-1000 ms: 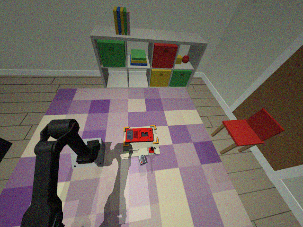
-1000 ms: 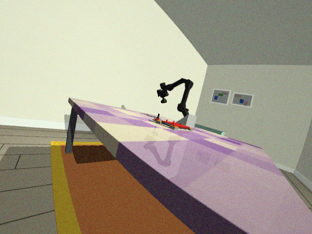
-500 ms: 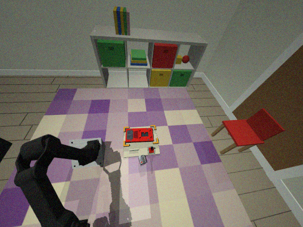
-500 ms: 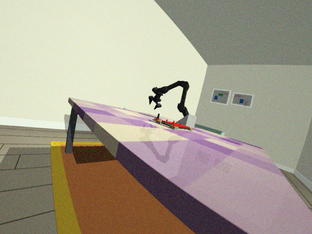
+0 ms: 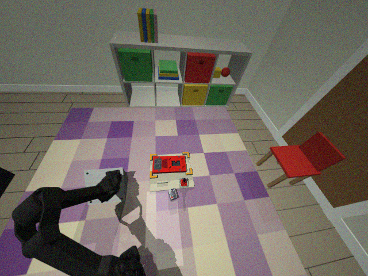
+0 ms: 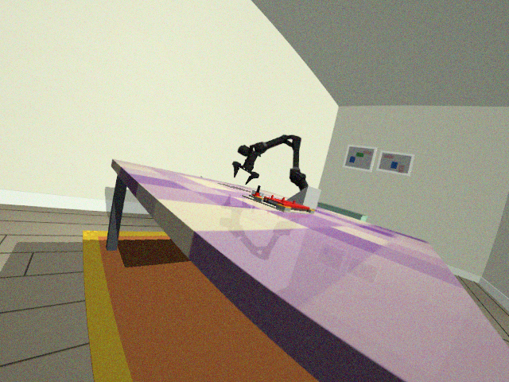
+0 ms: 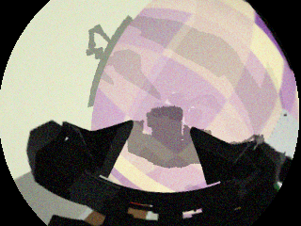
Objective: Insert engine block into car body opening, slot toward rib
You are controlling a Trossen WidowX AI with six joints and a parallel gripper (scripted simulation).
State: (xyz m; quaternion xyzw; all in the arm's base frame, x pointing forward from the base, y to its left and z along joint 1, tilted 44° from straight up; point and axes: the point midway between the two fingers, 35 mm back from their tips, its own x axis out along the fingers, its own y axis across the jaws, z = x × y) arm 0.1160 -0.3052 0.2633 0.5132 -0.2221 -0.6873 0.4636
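Now: gripper tip 170 mm short of the engine block, 300 mm to the right of it and 30 mm above it.
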